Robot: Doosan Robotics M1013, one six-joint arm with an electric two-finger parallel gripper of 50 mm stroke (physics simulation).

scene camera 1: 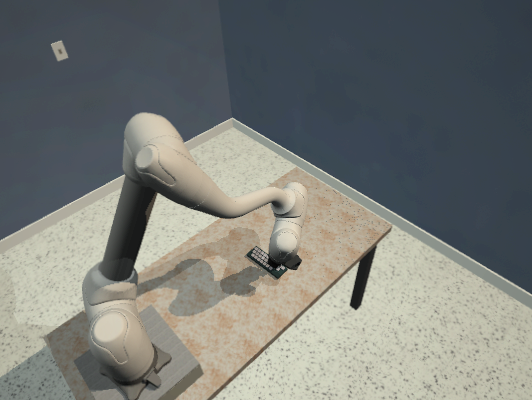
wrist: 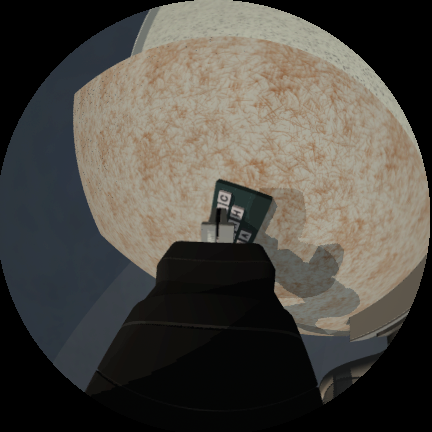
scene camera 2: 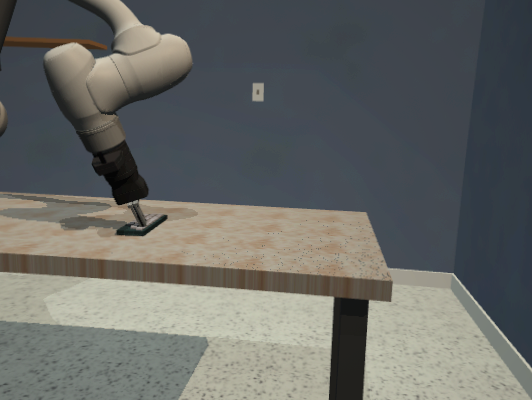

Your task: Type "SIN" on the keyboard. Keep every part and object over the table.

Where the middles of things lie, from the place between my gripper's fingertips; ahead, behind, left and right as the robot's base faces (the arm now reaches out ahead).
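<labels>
My gripper: from the dark green keyboard (wrist: 245,207), 60 mm to the right of it, 10 mm past it, 10 mm above it.
</labels>
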